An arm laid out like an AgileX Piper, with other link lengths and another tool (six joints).
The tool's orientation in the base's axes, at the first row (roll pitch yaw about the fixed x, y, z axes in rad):
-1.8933 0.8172 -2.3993
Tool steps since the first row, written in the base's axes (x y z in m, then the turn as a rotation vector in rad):
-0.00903 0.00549 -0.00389 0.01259 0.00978 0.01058
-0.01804 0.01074 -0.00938 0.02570 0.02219 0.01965
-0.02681 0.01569 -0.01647 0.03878 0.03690 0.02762
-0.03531 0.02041 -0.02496 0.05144 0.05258 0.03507
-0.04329 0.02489 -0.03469 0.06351 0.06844 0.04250
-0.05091 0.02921 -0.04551 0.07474 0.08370 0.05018
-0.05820 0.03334 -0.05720 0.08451 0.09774 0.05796
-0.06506 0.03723 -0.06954 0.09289 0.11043 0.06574
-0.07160 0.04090 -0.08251 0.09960 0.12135 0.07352
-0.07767 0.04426 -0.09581 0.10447 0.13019 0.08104
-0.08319 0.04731 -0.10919 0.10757 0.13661 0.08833
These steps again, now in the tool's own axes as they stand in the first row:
0.00485 0.00371 -0.00946 -0.01859 0.00371 0.00261
0.01097 0.00829 -0.01843 -0.03755 0.01040 0.00455
0.01827 0.01377 -0.02670 -0.05676 0.01940 0.00545
0.02657 0.02008 -0.03432 -0.07583 0.02930 0.00560
0.03561 0.02717 -0.04111 -0.09467 0.03916 0.00518
0.04535 0.03497 -0.04729 -0.11300 0.04820 0.00434
0.05564 0.04330 -0.05291 -0.13009 0.05588 0.00296
0.06630 0.05201 -0.05792 -0.14586 0.06220 0.00119
0.07735 0.06107 -0.06240 -0.15997 0.06679 -0.00098
0.08856 0.07026 -0.06627 -0.17200 0.06955 -0.00346
0.09969 0.07945 -0.06950 -0.18184 0.07023 -0.00601

